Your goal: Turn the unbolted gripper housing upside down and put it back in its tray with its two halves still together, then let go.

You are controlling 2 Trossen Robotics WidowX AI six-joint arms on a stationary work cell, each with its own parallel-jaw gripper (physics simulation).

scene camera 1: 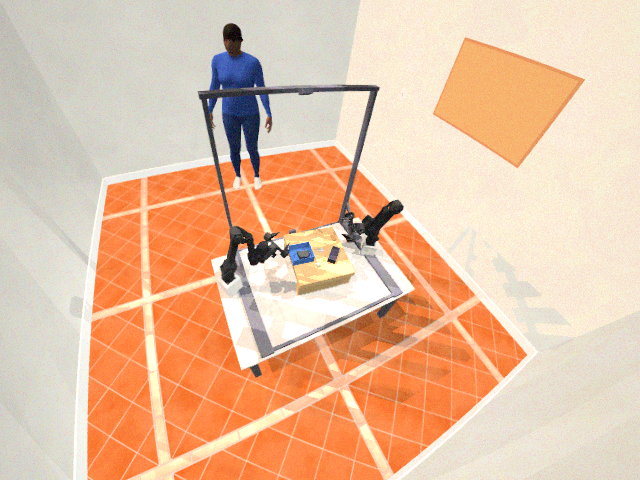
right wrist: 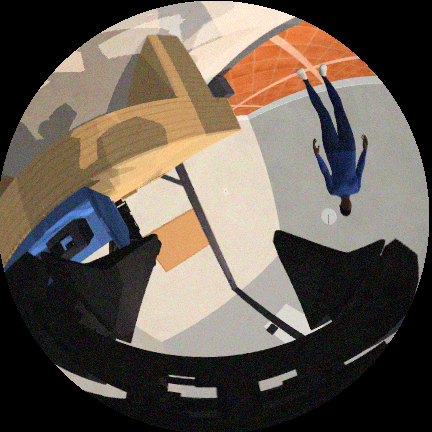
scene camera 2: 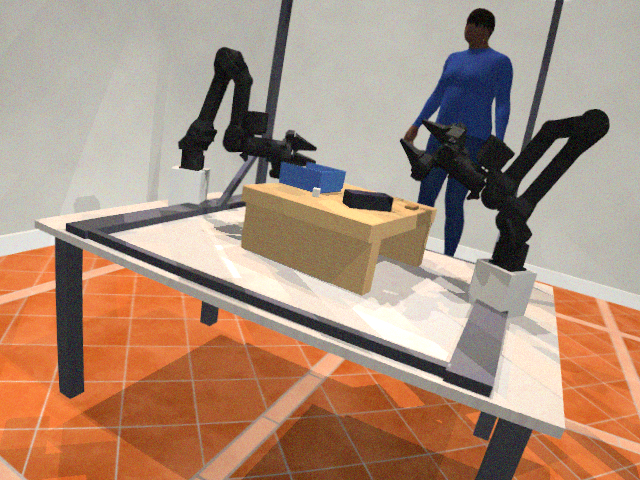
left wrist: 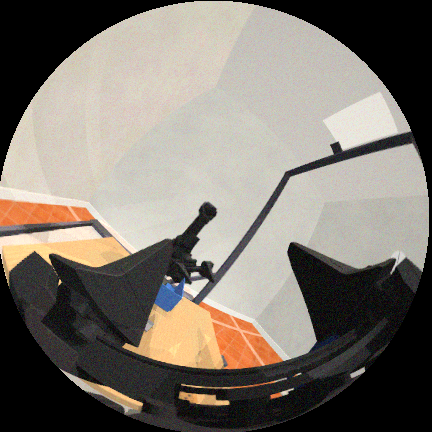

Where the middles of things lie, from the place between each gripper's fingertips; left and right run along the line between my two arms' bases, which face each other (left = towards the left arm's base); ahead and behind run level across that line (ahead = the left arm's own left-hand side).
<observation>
My right gripper is now 12 cm short of the blue tray point(scene camera 2: 327, 179), 7 cm to the right of it and 4 cm above it. From my right hand the other things lie so: black part point(scene camera 2: 358, 199): 18 cm ahead, 27 cm to the left, 6 cm below; tan wooden block point(scene camera 2: 323, 237): 13 cm ahead, 18 cm to the left, 15 cm below.
My left hand is 7 cm short of the black part, 5 cm to the left of it and 18 cm above it. Round my left hand: tan wooden block (1 cm ahead, 13 cm to the right, 28 cm below); blue tray (25 cm to the right, 17 cm below).
</observation>
